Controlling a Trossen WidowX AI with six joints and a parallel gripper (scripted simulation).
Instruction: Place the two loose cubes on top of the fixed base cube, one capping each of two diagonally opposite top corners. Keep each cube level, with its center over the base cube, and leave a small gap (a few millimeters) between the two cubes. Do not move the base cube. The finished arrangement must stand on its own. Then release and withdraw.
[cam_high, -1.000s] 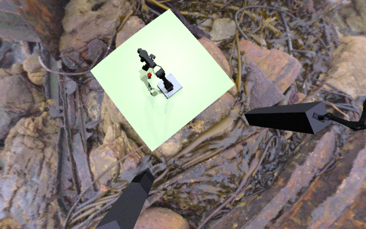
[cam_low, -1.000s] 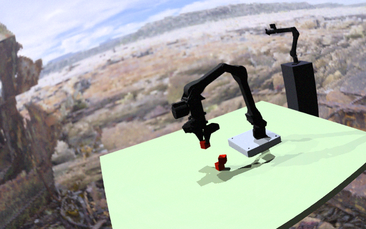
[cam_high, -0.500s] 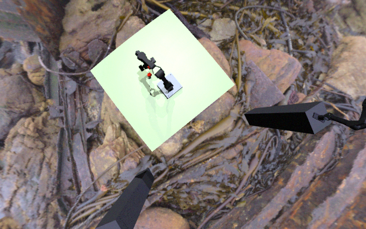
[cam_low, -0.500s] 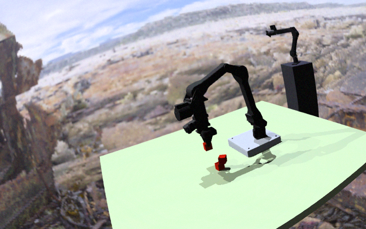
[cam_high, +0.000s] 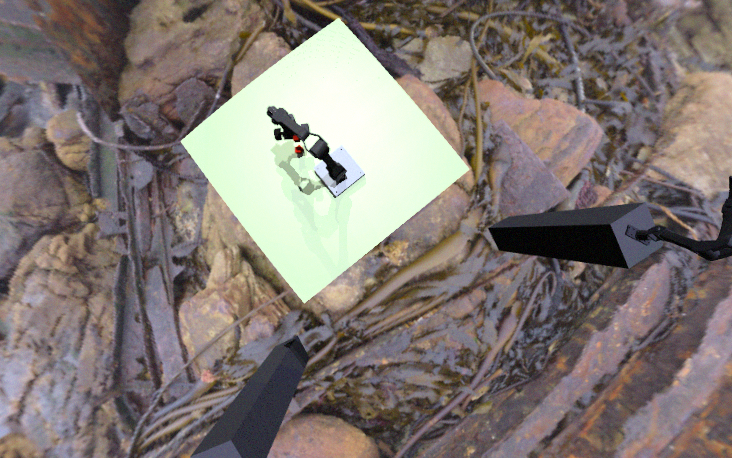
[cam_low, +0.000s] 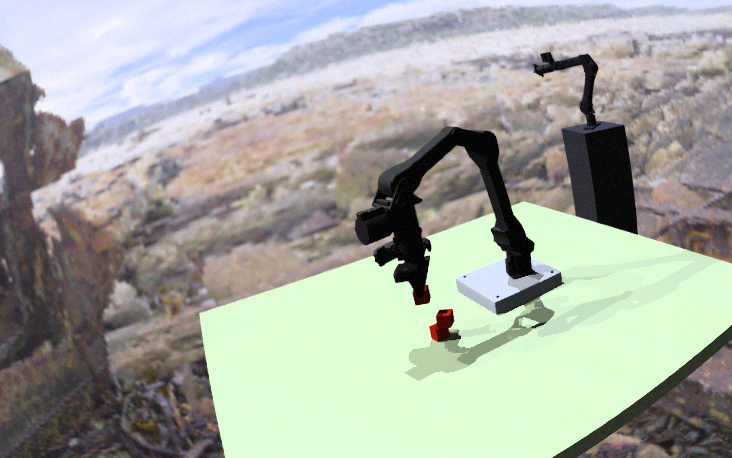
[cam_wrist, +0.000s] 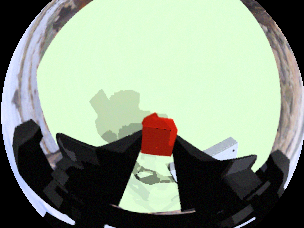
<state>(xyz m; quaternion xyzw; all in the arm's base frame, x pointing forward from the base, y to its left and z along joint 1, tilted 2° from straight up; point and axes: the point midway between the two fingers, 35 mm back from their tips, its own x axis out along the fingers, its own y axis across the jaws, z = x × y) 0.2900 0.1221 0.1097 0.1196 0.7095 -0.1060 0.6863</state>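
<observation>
Right now the red cube is 4 cm behind my gripper tip, 3 cm to the left of it and 6 cm below it.
</observation>
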